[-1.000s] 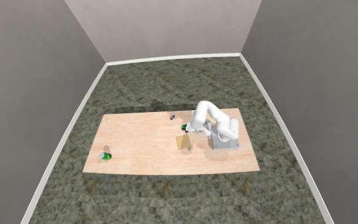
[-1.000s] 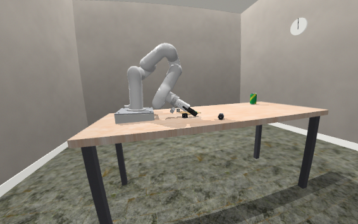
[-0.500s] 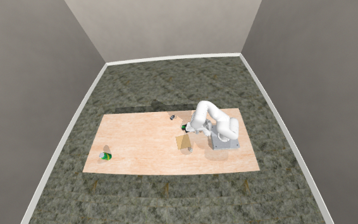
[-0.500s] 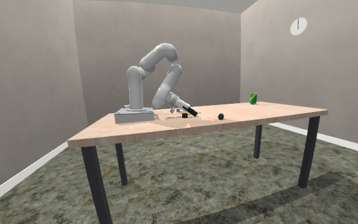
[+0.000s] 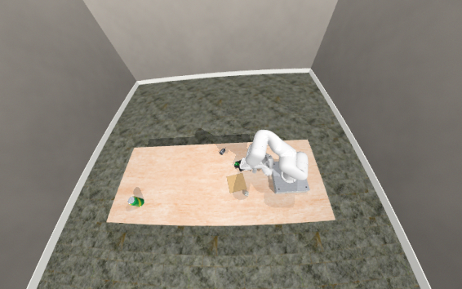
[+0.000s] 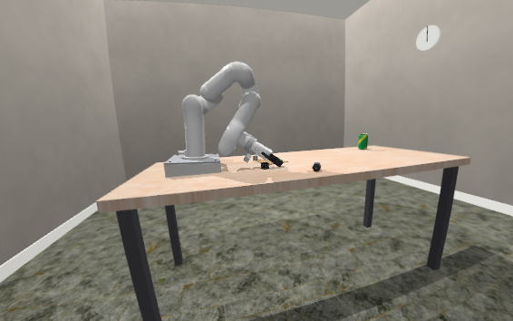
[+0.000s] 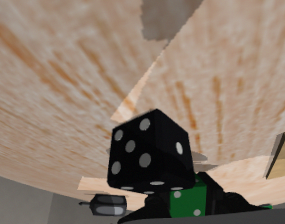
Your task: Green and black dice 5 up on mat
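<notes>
Right now my hand is 1 cm short of the green die. Also, from my hand: dark tool: 15 cm ahead, 13 cm to the right, 1 cm below; then tan mat: 15 cm to the left, 2 cm below, 1 cm behind; then black die: 7 cm behind, 2 cm to the right, 1 cm below.
</notes>
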